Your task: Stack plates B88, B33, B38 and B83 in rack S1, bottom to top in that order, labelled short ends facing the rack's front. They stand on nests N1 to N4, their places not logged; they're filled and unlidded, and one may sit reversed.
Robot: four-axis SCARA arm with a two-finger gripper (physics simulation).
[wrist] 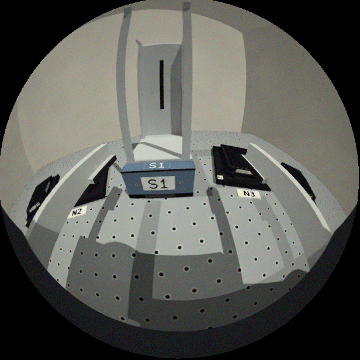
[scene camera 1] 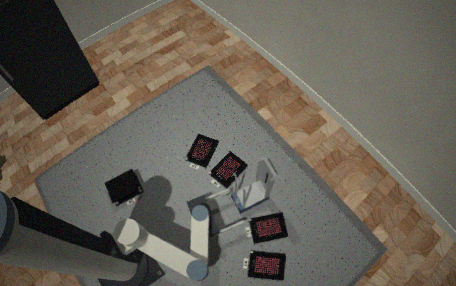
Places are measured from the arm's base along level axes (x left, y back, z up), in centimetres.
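Pixels of known places: gripper, fingertip midpoint: (scene camera 1: 236, 205).
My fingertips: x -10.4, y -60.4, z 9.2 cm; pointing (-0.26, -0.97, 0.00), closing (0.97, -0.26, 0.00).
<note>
Behind a point stands the place of what it marks.
My gripper (scene camera 1: 239, 204) @[x -10.4, y -60.4, z 9.2 cm] (wrist: 177, 146) is open and empty, its fingers spread in front of rack S1 (scene camera 1: 252, 192) @[x -9.3, y -70.7, z 6.4 cm] (wrist: 159, 183). The rack has a blue front, two front posts and a slotted back; no plate shows on its pale base. Dark plates with red-filled wells sit at N1 (scene camera 1: 202, 149) @[x 25.5, y -66.2, z 3.3 cm], N2 (scene camera 1: 229, 169) @[x 7.8, y -70.2, z 3.7 cm], N3 (scene camera 1: 269, 227) @[x -27.0, y -66.6, z 3.4 cm] and N4 (scene camera 1: 267, 265) @[x -40.1, y -54.5, z 3.9 cm]. In the wrist view the N3 plate (wrist: 233, 157) shows a white end label, too small to read. The left finger hides much of nest N2 (wrist: 97, 189). Plate codes are unreadable.
A black nest or pad (scene camera 1: 123, 187) @[x 31.2, y -21.6, z 7.3 cm] without red wells lies at the left of the grey table (scene camera 1: 200, 95) @[x 56.5, y -86.3, z 1.3 cm]. The arm's pale links (scene camera 1: 167, 255) @[x -13.8, y -24.0, z 25.3 cm] stretch left of the rack. Nests N2 and N3 flank the rack closely. A black cabinet (scene camera 1: 45, 55) stands beyond the table.
</note>
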